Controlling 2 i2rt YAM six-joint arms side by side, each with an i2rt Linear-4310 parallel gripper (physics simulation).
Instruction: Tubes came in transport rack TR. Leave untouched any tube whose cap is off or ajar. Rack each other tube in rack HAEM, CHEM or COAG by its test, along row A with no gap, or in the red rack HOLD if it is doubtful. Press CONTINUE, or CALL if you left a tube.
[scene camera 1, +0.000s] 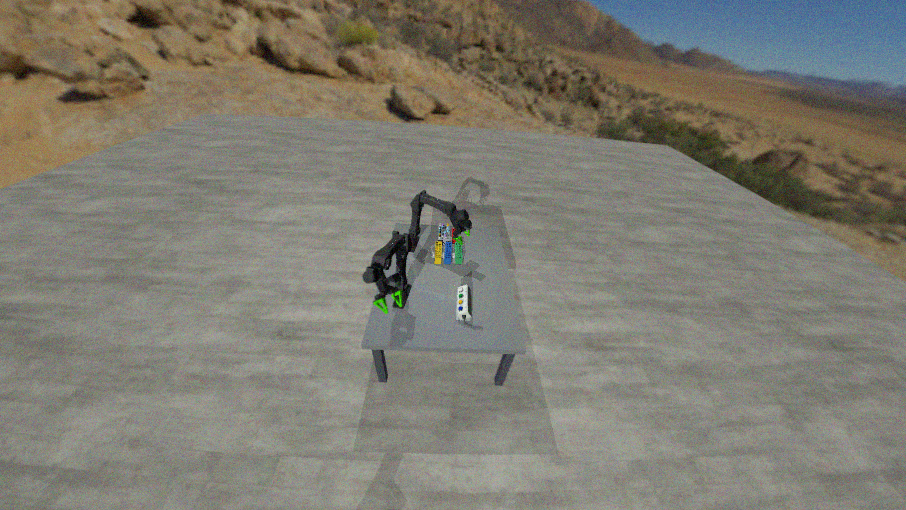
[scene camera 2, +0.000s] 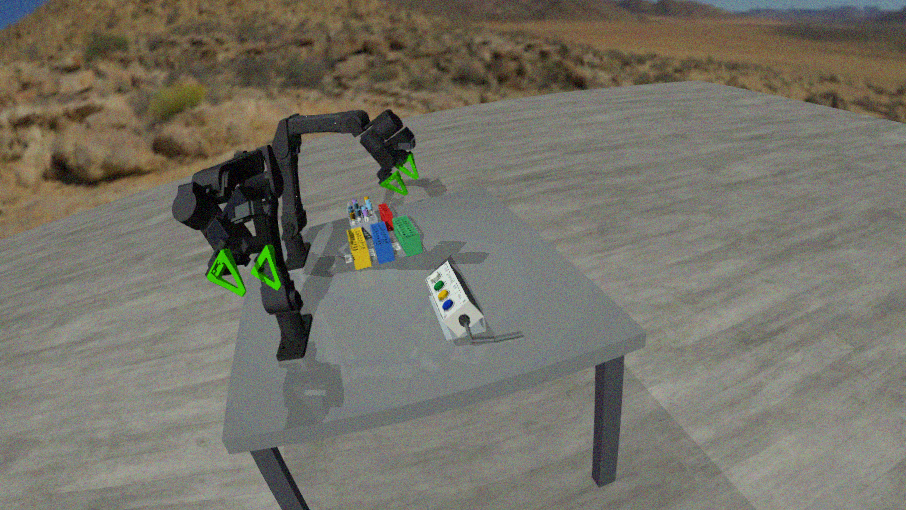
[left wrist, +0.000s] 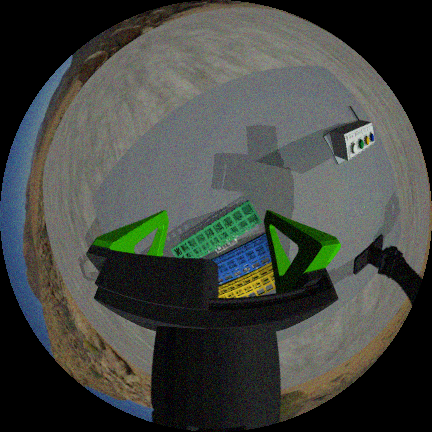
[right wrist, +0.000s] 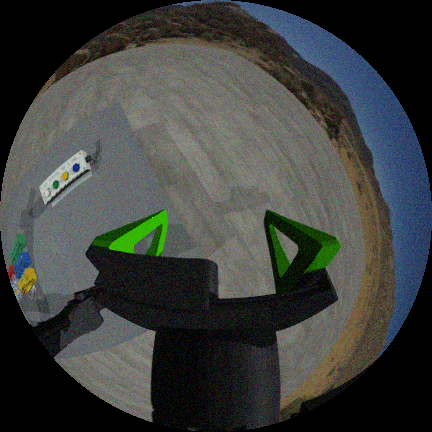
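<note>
Several capped tubes stand in the transport rack behind the yellow rack, blue rack and green rack. The small red rack is beside them. Caps and labels are too small to judge. My left gripper is open and empty, above the racks' far end; its body hides the tubes in the left wrist view. My right gripper is open and empty, raised beside the table's left edge.
A white button box with green, yellow, blue and whitish buttons sits nearer the front of the table, apart from the racks. A cable leaves its near end.
</note>
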